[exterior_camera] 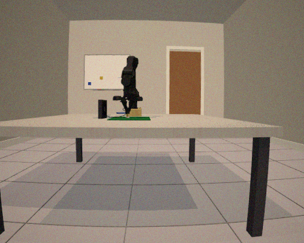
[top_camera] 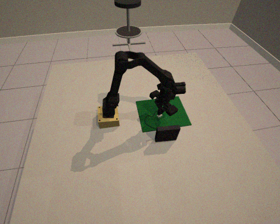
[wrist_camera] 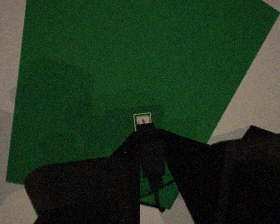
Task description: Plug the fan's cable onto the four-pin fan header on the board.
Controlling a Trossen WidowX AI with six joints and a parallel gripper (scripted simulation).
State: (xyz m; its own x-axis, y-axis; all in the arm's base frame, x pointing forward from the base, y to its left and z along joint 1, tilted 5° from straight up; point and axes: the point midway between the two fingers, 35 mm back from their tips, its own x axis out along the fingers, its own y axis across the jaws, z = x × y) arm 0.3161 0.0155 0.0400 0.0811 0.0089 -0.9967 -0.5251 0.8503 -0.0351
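Right now my gripper tip is 10 mm past the white four-pin header and 40 mm above it. Round my gripper tip: green board 10 mm ahead, 20 mm to the left, 50 mm below; dark fan plug 10 mm behind, 10 mm above; black fan 160 mm to the right, 20 mm above.
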